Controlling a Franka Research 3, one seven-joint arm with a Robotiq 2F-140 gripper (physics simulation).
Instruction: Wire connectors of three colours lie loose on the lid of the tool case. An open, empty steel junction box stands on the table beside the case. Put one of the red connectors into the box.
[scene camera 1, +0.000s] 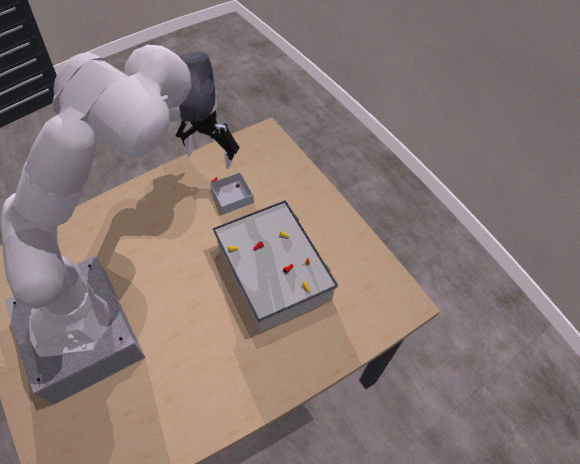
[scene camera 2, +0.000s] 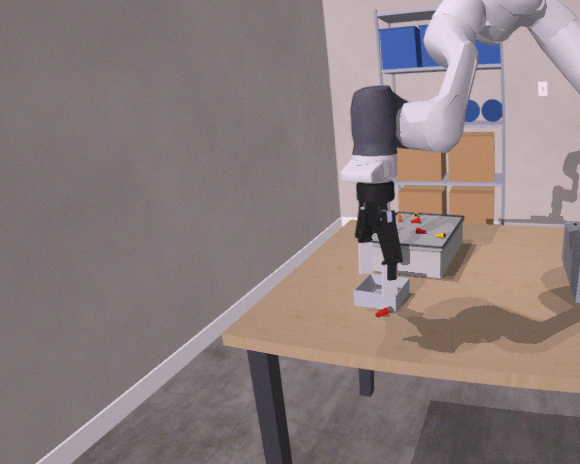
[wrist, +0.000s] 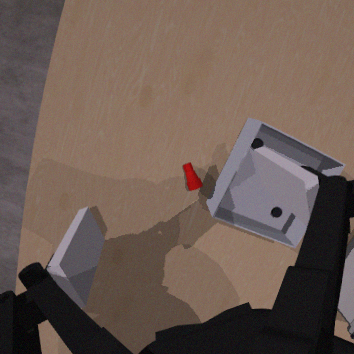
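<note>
A red connector (scene camera 1: 214, 180) (scene camera 2: 382, 312) (wrist: 191, 177) lies on its side on the table, just outside the wall of the open steel junction box (scene camera 1: 237, 204) (scene camera 2: 367, 298) (wrist: 232, 165). No connector shows in the box; one finger hides part of it in the wrist view. My gripper (scene camera 1: 209, 153) (scene camera 2: 377, 275) (wrist: 176, 195) is open and empty, above the table. In the wrist view one finger overlaps the box and the other is left of the connector. Two more red connectors, one (scene camera 1: 258, 246) (scene camera 2: 421, 231) and another (scene camera 1: 288, 268) (scene camera 2: 415, 220), lie on the case lid (scene camera 1: 240, 235).
Three yellow connectors (scene camera 1: 233, 248) (scene camera 1: 284, 234) (scene camera 1: 306, 287) and an orange one (scene camera 1: 307, 261) (scene camera 2: 399, 218) also lie on the lid. The tool case (scene camera 1: 297, 305) (scene camera 2: 425, 262) stands close beside the box. The table edge (scene camera 2: 300, 355) runs beyond the loose connector.
</note>
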